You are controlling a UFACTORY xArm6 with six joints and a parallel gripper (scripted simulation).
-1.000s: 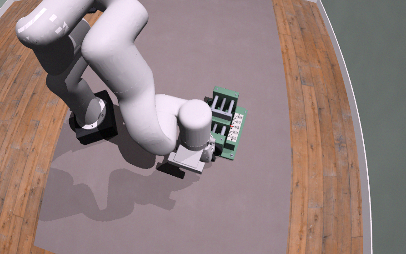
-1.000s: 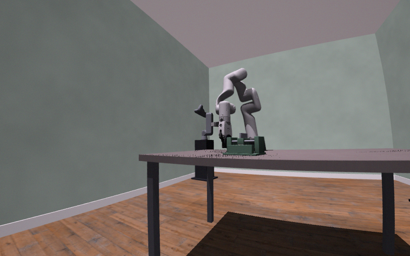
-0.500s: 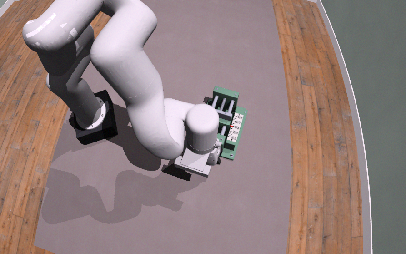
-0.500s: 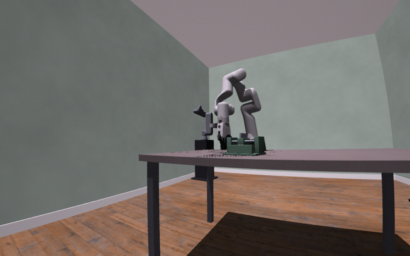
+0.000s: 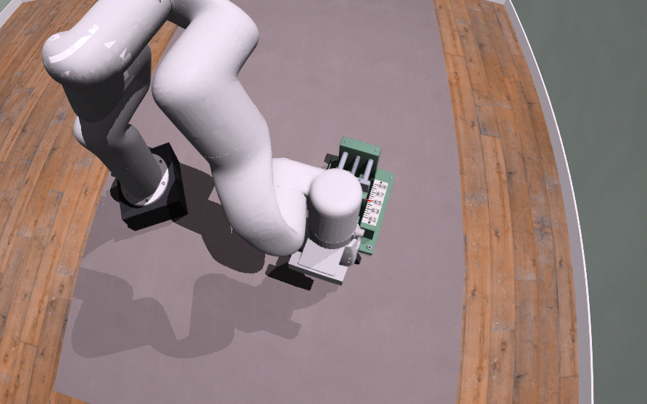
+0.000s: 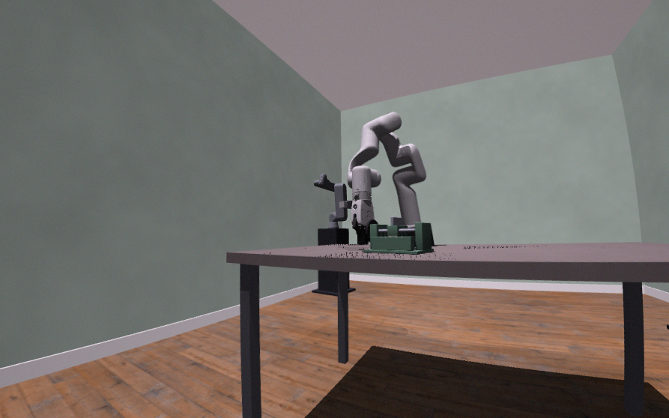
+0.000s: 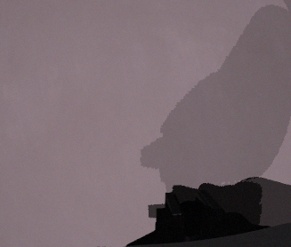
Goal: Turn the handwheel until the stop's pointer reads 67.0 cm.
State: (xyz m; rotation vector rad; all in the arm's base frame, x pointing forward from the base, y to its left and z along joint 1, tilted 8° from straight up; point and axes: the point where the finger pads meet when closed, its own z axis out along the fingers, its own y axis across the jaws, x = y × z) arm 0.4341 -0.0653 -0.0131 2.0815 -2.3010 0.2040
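Now: hand 2 cm short of the stop block, 14 cm to the right of it and 5 cm below it. From my hand the other things lie so: black handwheel: 2 cm to the left, 1 cm above.
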